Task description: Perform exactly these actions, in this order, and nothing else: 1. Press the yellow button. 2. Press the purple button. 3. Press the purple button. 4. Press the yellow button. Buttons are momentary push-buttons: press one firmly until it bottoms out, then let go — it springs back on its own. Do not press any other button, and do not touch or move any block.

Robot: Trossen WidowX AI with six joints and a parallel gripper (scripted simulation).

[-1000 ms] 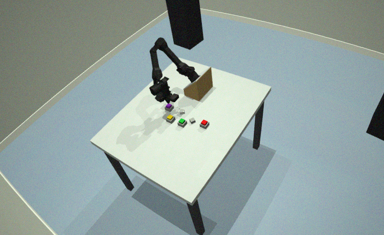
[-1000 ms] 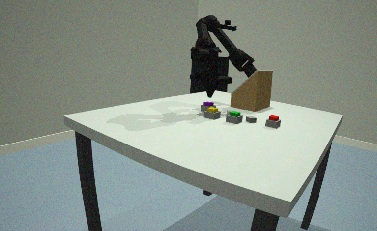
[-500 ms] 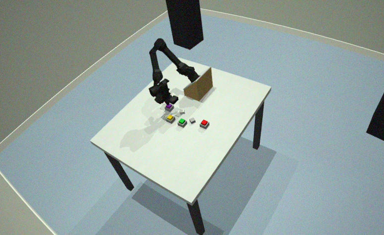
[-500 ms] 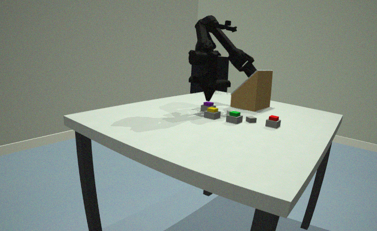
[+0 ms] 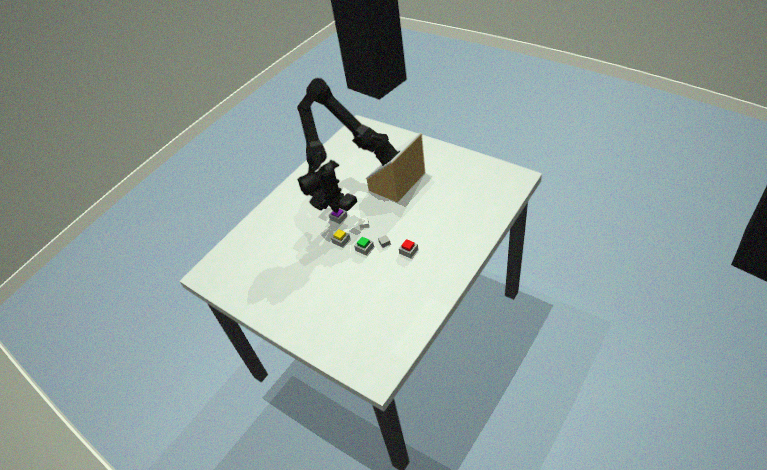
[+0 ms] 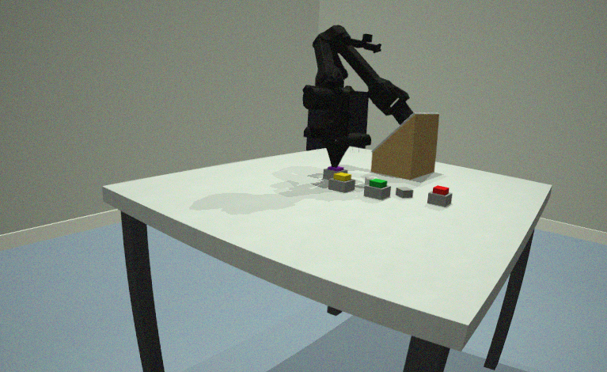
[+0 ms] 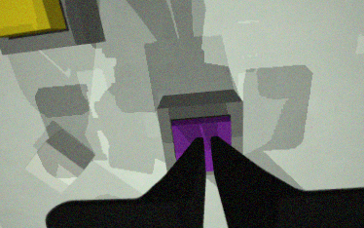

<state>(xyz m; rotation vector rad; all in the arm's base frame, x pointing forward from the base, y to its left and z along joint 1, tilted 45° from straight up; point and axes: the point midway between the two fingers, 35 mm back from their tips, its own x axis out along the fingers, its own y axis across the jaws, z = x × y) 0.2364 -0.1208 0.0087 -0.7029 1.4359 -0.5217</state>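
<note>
My gripper tip is 10 mm above the purple button. Also, from my gripper tip: green button 180 mm to the left, 50 mm ahead; yellow button 90 mm to the left, 70 mm ahead; white block 110 mm to the left, 30 mm behind, 20 mm below.
</note>
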